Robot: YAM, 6 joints.
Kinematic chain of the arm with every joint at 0, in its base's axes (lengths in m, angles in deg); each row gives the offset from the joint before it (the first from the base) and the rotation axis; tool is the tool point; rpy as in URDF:
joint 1: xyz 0 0 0.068 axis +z
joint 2: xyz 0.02 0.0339 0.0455 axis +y
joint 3: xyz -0.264 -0.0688 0 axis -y
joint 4: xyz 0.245 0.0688 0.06 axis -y
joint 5: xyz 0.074 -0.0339 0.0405 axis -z
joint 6: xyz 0.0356 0 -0.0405 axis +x
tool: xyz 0 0 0 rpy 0 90 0
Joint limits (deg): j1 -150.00..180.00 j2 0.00..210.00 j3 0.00..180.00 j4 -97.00..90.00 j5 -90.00..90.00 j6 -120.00..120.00
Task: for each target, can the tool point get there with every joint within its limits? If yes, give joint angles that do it. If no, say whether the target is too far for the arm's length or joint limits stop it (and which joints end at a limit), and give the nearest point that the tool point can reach.
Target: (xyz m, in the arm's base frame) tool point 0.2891 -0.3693 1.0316
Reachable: no: too far | nearest point 0.1818 -0.2322 0.6757 | short by 0.396 m
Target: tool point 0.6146 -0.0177 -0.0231
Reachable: yes | joints -0.24 180.71 148.84 0.73 25.18 99.71
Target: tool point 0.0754 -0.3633 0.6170
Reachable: yes | joints -80.94 114.26 147.87 13.64 -29.00 -85.08
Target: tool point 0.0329 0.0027 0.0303
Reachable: yes | joints -51.34 152.29 15.17 -45.67 -50.33 -86.96
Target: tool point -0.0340 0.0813 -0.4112
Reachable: no: joint limits stop it (at a limit: joint 2) | nearest point -0.0431 0.1031 -0.3534 | short by 0.062 m
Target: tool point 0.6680 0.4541 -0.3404
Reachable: no: too far | nearest point 0.4650 0.3161 -0.1990 | short by 0.283 m
